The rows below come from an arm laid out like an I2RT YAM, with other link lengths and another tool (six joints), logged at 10 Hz.
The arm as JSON. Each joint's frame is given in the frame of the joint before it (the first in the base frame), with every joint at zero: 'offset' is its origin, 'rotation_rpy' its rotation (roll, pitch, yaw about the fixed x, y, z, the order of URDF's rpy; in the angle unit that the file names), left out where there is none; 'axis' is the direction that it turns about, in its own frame. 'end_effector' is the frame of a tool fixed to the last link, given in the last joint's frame.
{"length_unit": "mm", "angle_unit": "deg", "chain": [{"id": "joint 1", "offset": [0.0, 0.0, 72.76], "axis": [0.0, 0.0, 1.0]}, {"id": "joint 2", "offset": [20.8, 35.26, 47.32], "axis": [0.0, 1.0, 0.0]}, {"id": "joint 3", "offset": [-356.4, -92.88, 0.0], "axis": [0.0, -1.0, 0.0]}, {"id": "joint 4", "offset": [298.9, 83.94, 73.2], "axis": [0.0, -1.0, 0.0]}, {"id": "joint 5", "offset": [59.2, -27.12, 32.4], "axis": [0.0, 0.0, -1.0]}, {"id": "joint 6", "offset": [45.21, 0.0, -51.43], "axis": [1.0, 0.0, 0.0]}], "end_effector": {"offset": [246.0, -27.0, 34.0], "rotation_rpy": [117.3, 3.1, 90.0]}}
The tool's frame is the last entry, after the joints.
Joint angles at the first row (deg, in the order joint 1, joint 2, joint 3, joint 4, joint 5, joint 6):
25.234 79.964 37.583 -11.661 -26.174 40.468
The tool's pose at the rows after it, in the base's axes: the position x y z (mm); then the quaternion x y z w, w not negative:
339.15, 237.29, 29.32, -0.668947, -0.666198, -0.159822, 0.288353
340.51, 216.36, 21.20, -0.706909, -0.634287, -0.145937, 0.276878
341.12, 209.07, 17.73, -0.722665, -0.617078, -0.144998, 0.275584
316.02, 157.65, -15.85, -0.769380, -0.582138, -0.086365, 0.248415
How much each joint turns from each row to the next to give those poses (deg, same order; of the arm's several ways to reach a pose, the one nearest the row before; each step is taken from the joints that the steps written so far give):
0.305 -0.001 0.372 -2.952 4.262 4.152
0.241 -0.044 0.350 -1.945 4.153 3.913
0.000 0.001 -0.219 0.001 1.333 2.251
-0.897 0.262 -2.404 -4.503 5.836 1.355

